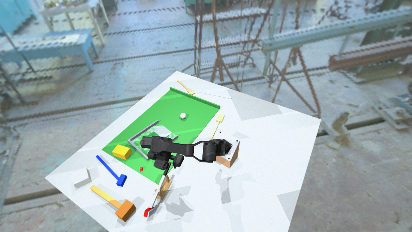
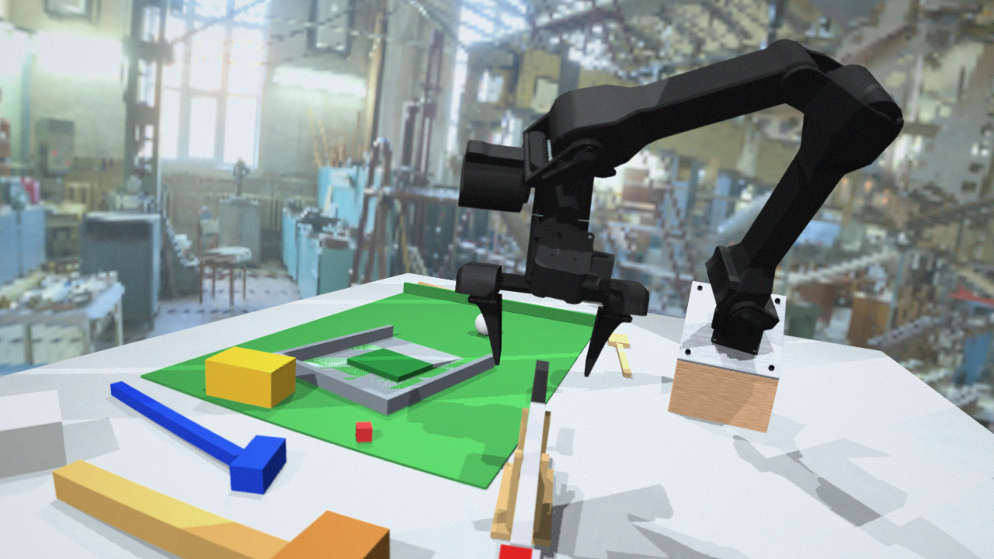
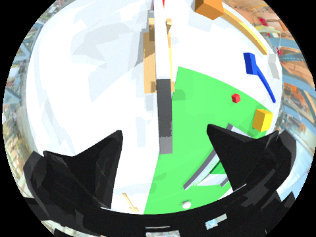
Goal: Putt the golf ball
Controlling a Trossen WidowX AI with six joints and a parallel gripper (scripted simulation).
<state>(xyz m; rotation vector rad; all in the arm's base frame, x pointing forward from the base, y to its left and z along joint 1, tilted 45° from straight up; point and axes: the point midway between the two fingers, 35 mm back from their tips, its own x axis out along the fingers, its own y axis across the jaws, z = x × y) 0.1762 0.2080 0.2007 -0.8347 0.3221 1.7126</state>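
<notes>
My gripper tip is now 3 cm past the wooden stand, 8 cm to the right of it and 7 cm above it. From my gripper tip the other things lie so: small red cube 16 cm ahead, 8 cm to the left, 9 cm below; then yellow block 34 cm ahead, 9 cm to the left, 8 cm below; then red putter 5 cm behind, 11 cm to the left, 4 cm below.
</notes>
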